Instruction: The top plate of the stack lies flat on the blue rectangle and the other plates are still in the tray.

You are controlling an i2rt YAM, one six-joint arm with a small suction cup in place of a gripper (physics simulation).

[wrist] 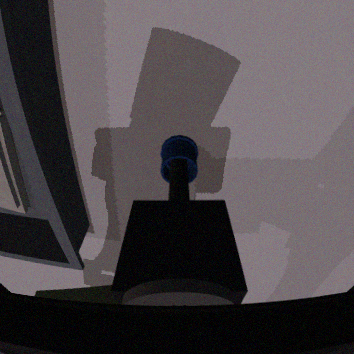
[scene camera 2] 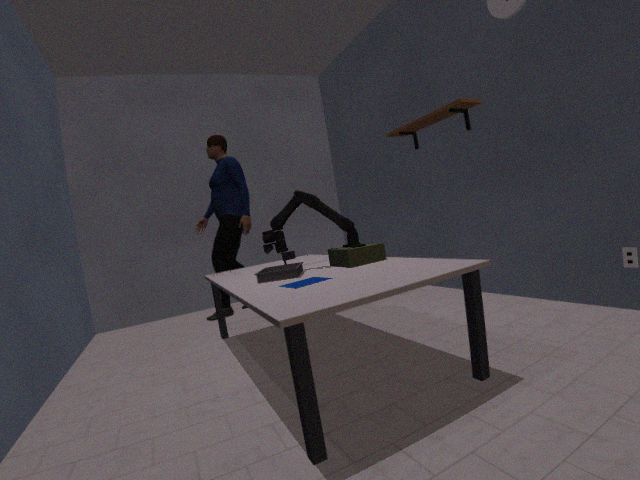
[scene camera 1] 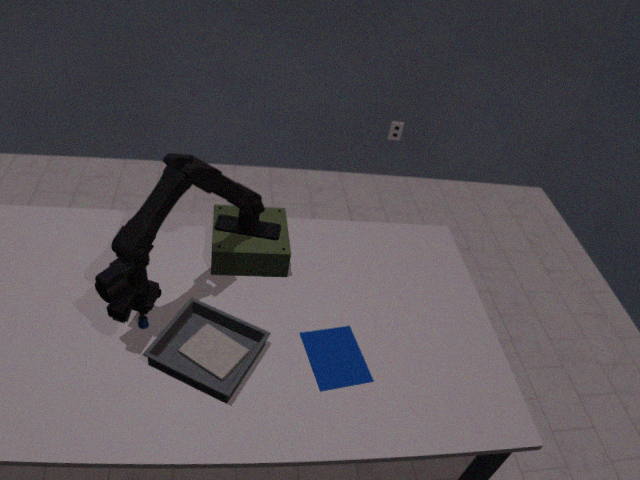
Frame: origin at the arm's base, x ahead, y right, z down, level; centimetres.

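Seen in the pictures: hand, tool point: (wrist: 178, 146) (scene camera 1: 144, 326); arm's base, link origin: (scene camera 2: 353, 246) (scene camera 1: 247, 228).
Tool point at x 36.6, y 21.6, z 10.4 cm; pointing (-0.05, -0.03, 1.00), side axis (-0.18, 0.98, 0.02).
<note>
Offsets run from my tool point to a thing's top centre. "spot": to the spot under its first point. Level surfaces: height alone.
The suction cup of my gripper (scene camera 1: 143, 322) (wrist: 179, 160) is blue and bare, with no plate on it. It hangs low over the table, outside the tray at its left side in scene camera 1. The grey tray @[dz -6.0, dx +6.0, dy -19.4 cm] (scene camera 1: 188, 380) (scene camera 2: 279, 273) (wrist: 65, 175) holds a stack of pale plates @[dz -2.9, dx +5.9, dy -20.6 cm] (scene camera 1: 211, 351) (wrist: 7, 185). The stack lies apart from the cup; how many plates it has cannot be told. The blue rectangle @[spot: dz -1.1, dx +0.1, dy -53.3 cm] (scene camera 1: 336, 358) (scene camera 2: 306, 282) lies on the table to the right of the tray, with no plate on it. In scene camera 2 the tray partly hides the cup.
The arm stands on a green base block (scene camera 1: 250, 263) (scene camera 2: 356, 255) behind the tray. The white table @[dz -1.0 cm] (scene camera 1: 413, 413) (scene camera 2: 372, 284) has its front edge beyond the tray and rectangle. A person (scene camera 2: 229, 186) in a blue top is behind the table in scene camera 2. A shelf (scene camera 2: 434, 118) hangs on the wall.
</note>
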